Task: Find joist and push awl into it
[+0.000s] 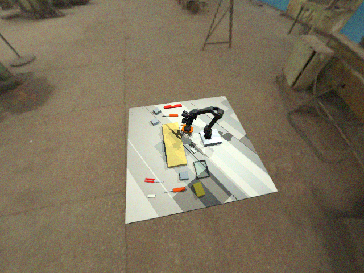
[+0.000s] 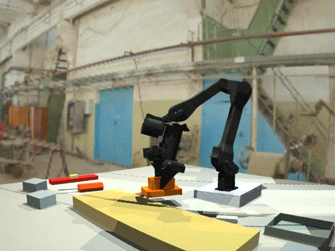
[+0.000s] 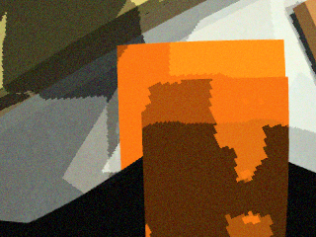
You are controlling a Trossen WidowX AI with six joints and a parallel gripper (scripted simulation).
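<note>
Right now my gripper tip is 100 mm to the left of the awl, 50 mm above it and 20 mm past it. From my gripper tip the other things lie so: orange stud finder 20 mm behind, 20 mm above, 10 mm to the left; grey tray 460 mm to the left, 90 mm behind, 40 mm below; red level 410 mm to the right, 130 mm ahead, 40 mm below.
</note>
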